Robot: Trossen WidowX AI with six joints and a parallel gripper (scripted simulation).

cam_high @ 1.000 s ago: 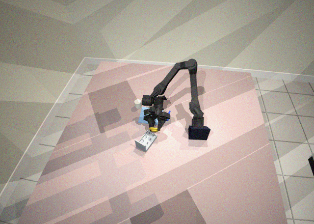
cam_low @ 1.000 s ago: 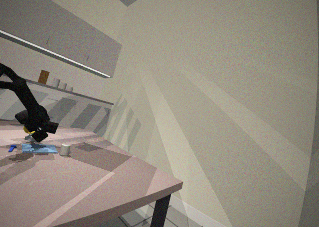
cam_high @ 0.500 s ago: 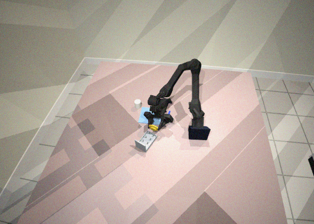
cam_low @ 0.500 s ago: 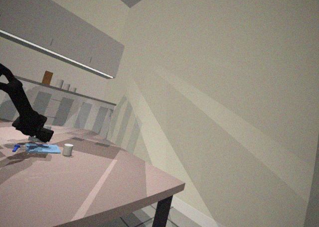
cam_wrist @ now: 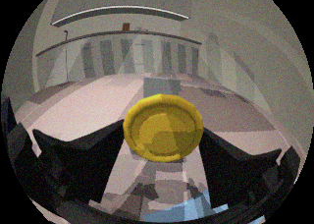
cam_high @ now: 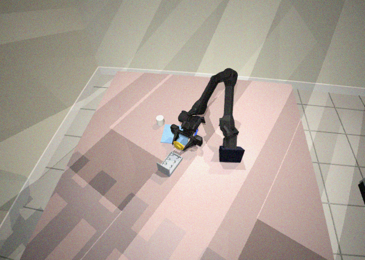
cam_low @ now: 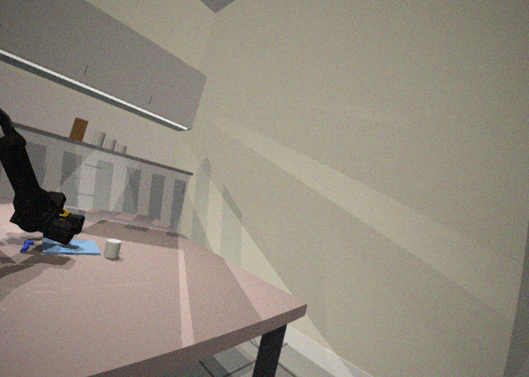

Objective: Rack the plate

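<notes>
My gripper tip is now 3 cm short of the grey dish rack, 7 cm to the right of it and 4 cm above it. The rest, counted from my gripper tip: mat: 3 cm ahead, 13 cm to the right, 6 cm below; then blue spoon: 8 cm behind, 13 cm to the right, 6 cm below; then yellow plate: 1 cm to the right.
</notes>
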